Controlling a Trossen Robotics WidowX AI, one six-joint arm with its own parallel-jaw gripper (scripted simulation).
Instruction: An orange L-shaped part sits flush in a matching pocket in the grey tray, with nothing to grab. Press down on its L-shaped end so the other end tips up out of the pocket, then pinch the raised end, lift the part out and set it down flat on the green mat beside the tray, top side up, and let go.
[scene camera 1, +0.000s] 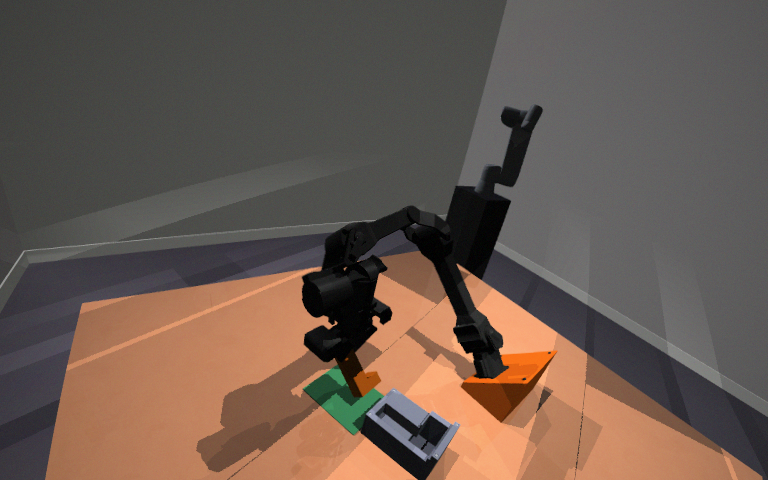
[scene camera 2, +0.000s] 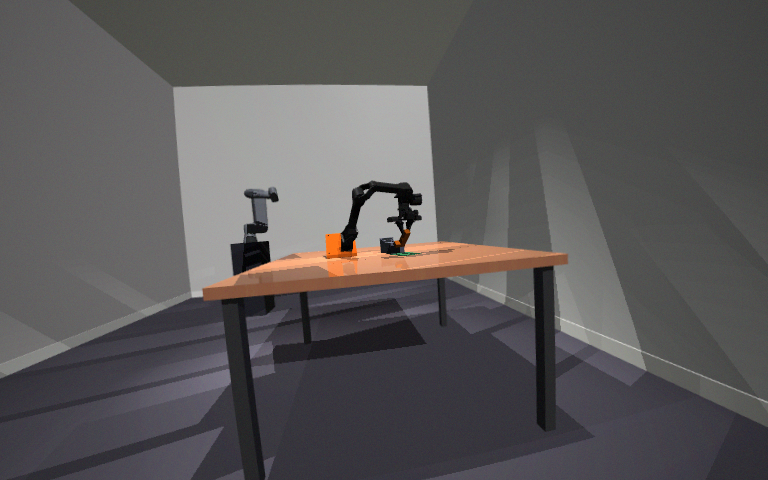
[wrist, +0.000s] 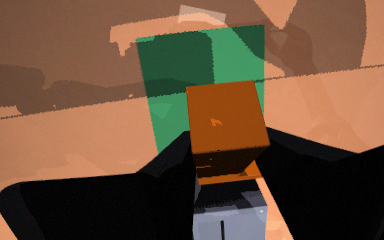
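Scene:
An orange l-shaped part is being held by my gripper.

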